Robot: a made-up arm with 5 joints.
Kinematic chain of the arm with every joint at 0, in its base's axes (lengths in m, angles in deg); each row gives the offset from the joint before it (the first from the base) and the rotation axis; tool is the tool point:
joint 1: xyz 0 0 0.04 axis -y
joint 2: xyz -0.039 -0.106 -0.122 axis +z
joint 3: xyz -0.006 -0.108 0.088 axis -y
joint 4: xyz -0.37 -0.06 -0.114 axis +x
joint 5: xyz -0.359 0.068 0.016 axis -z
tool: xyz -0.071 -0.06 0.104
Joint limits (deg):
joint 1: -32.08..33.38
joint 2: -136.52..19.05
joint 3: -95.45..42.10
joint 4: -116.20..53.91
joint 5: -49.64..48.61
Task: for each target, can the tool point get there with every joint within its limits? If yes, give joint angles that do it. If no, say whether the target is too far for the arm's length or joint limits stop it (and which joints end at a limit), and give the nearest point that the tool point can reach.
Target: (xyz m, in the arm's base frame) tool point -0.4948 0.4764 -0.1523
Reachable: yes | joints 19.56 -61.16 -0.88 -19.96 -42.09
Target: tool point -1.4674 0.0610 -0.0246
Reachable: no: too far | nearest point -0.9102 -0.0046 -0.0010 | short by 0.562 m
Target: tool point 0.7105 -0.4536 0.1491
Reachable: no: joint limits stop it (at a limit: joint 1, joint 2, joint 3, joint 5) | nearest point 0.4410 -0.3143 0.5817 | short by 0.528 m
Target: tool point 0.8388 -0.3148 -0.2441
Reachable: no: joint limits stop it (at a limit: joint 1, joint 2, joint 3, joint 5) | nearest point 0.6459 0.2674 -0.3694 | short by 0.626 m
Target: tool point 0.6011 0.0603 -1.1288
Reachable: no: too far | nearest point 0.3630 0.2728 -0.6658 | short by 0.562 m
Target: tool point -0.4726 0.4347 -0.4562
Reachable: yes | joints 11.36 -64.40 25.79 35.53 -6.21
